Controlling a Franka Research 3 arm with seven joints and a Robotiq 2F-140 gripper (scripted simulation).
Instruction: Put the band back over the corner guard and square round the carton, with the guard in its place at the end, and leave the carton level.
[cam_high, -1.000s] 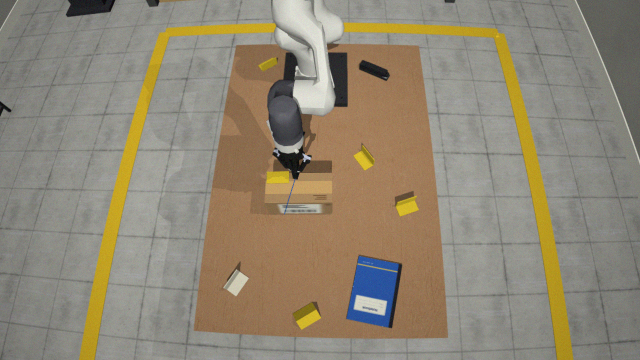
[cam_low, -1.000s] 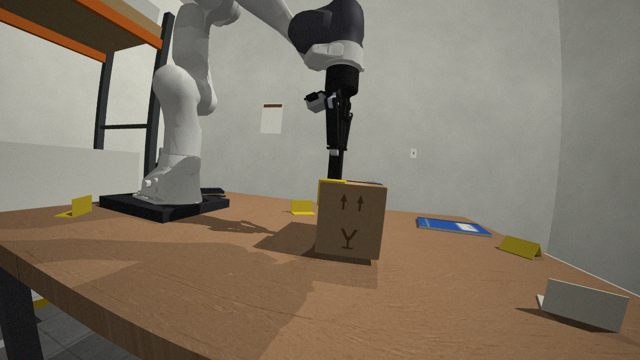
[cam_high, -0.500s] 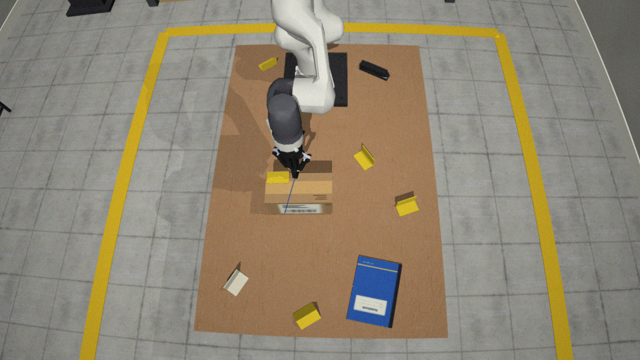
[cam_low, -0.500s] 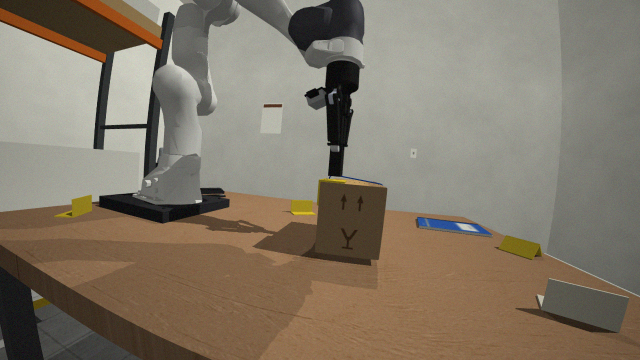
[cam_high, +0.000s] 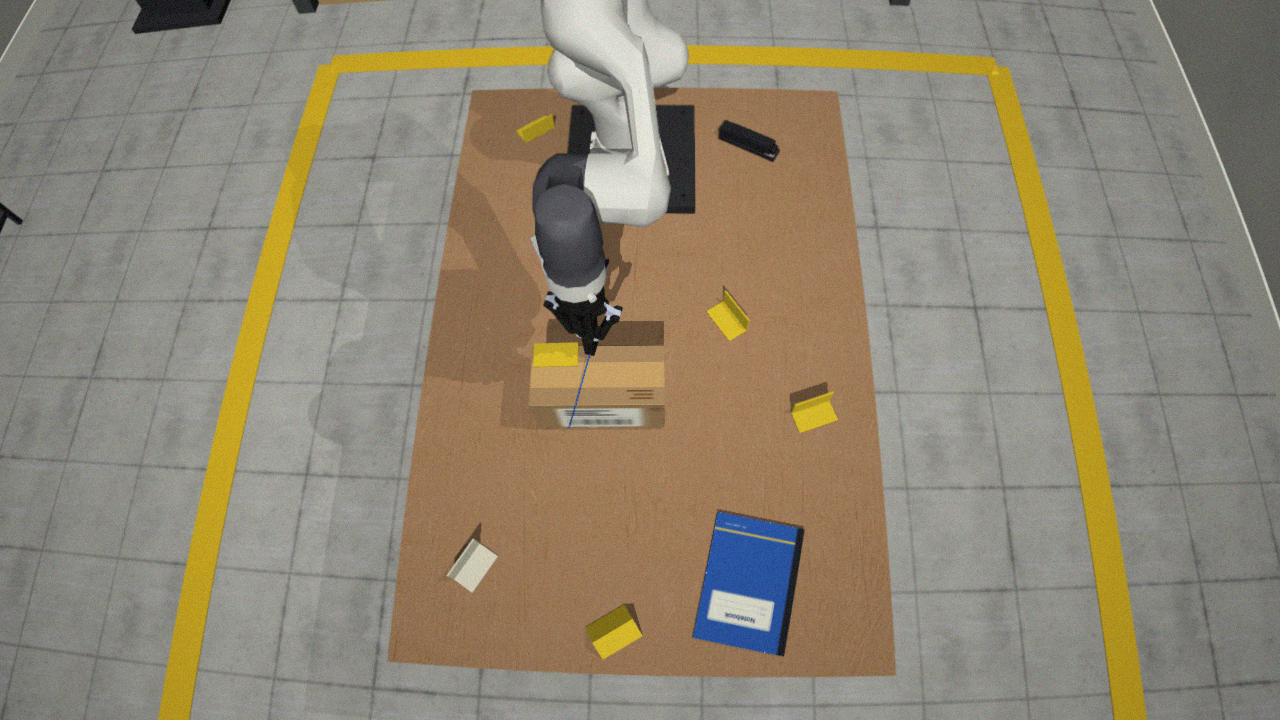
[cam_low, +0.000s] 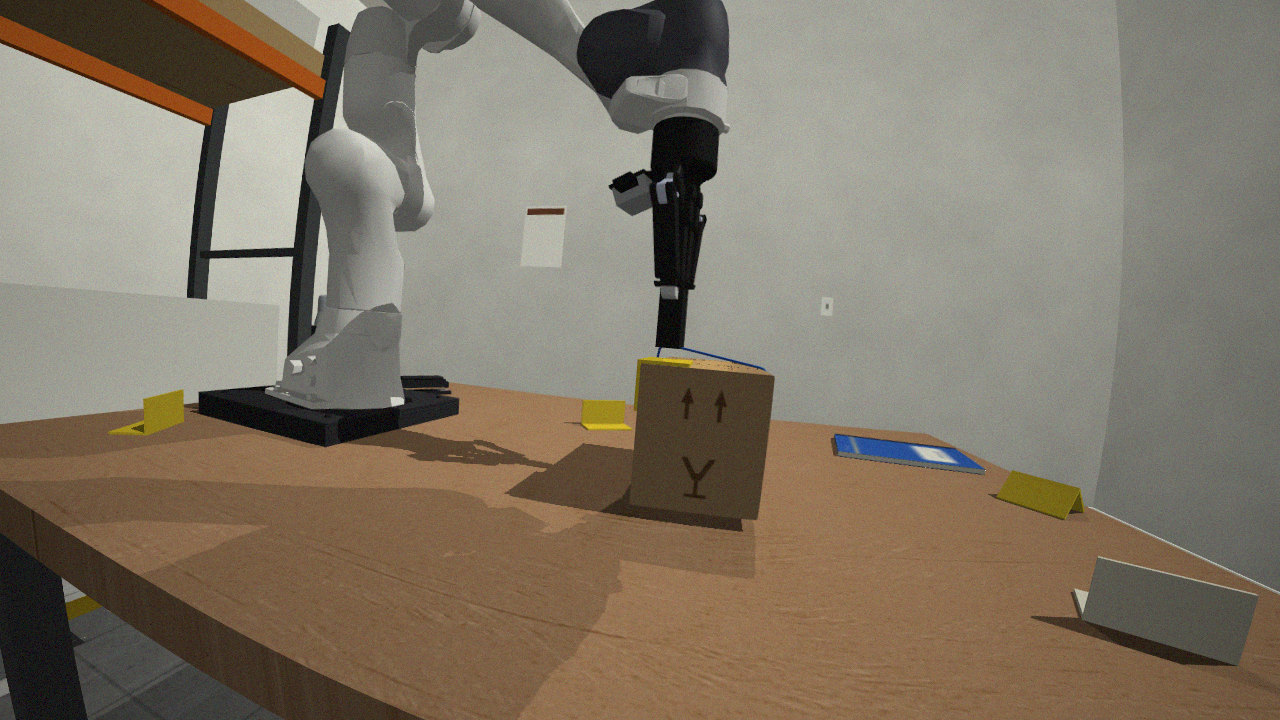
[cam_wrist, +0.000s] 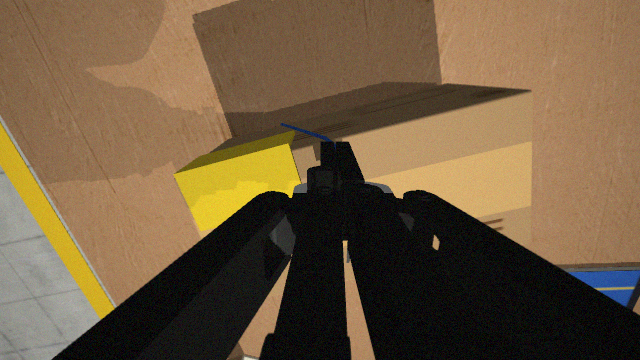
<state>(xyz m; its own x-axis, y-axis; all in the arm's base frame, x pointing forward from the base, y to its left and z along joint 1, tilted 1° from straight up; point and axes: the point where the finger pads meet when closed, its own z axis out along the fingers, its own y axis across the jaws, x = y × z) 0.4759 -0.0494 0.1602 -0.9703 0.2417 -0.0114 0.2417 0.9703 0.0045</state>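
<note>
My gripper is now 70 mm to the left of the yellow corner guard and 60 mm above it. The rest, counted from my hand: white guard 360 mm ahead, 220 mm to the right, 170 mm below.
</note>
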